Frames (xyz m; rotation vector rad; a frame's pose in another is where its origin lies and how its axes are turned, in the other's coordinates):
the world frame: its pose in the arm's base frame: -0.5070 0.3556 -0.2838 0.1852 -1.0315 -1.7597
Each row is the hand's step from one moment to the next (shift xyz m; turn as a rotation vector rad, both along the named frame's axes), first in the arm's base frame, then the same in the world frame.
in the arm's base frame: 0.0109 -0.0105 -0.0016 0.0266 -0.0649 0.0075
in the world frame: 0.0033 0.0074 -0.0129 0.0444 0.0297 -0.0461
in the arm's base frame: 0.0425 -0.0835 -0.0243 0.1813 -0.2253 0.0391
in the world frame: 0.0421 0.0198 -0.0849 0.1188 0.1742 -0.2017
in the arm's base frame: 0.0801 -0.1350 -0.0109 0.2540 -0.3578 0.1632
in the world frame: 0.0725 0.0601 -0.1261 0.2377 0.3251 -0.2388
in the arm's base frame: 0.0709 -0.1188 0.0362 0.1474 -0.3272 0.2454
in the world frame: 0.0789 0.0858 -0.0829 0.2874 0.3066 -0.1114
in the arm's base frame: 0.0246 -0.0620 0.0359 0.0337 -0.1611 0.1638
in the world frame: 0.0524 0.0482 -0.0258 0.1733 0.1544 -0.0065
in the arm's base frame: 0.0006 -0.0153 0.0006 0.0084 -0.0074 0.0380
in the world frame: 0.0126 0.0022 -0.0084 0.0151 0.0336 0.0147
